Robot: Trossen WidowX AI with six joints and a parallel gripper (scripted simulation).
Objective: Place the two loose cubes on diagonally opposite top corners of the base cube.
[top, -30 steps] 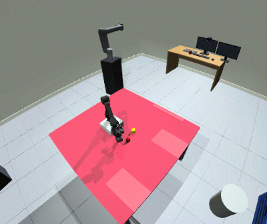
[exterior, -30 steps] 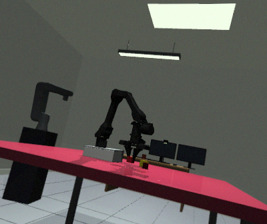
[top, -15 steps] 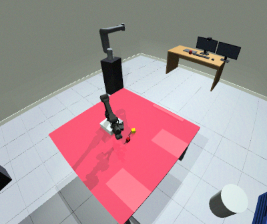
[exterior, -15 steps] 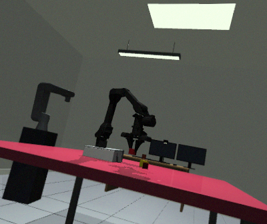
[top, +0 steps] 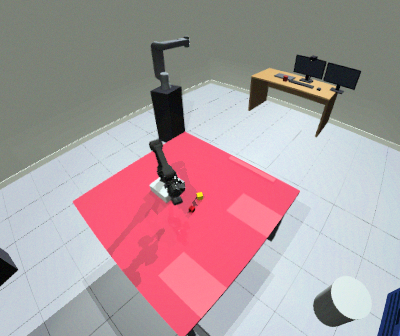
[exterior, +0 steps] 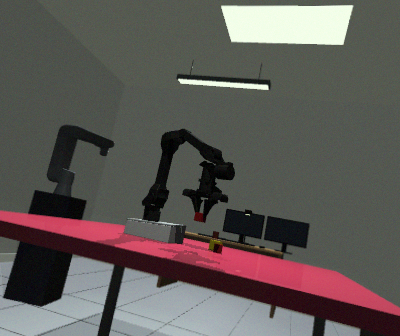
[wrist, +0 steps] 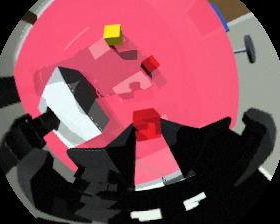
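Now: gripper tip 70 mm short of the yellow cube, 190 mm to the right of it and 100 mm above it. Round my gripper tip: red cube right at my gripper tip.
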